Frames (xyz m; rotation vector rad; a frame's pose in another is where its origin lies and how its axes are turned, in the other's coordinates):
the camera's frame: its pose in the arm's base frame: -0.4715 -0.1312 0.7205 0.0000 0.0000 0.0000
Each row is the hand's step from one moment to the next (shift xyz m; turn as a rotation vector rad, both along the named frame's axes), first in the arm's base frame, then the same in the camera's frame.
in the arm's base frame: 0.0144 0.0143 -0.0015 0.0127 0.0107 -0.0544
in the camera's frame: 0.0144 0.0143 -0.0015 0.0127 0.0107 -0.0544
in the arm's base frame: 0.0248 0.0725 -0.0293 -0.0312 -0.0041 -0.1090
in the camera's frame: 0.0248 0.0725 -0.0293 -0.0312 -0.0041 -0.1090
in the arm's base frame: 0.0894 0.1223 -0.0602 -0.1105 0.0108 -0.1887
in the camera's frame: 0.0894 0.1223 -0.0602 -0.1105 0.0108 -0.1887
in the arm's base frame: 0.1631 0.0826 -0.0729 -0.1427 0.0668 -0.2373
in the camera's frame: 0.1631 0.0826 -0.0729 -0.1427 0.0668 -0.2373
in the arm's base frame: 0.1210 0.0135 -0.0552 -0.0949 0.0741 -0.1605
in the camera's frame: 0.1210 0.0135 -0.0552 -0.0949 0.0741 -0.1605
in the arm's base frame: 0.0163 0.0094 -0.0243 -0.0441 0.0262 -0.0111
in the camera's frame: 0.0163 0.0094 -0.0243 -0.0441 0.0262 -0.0111
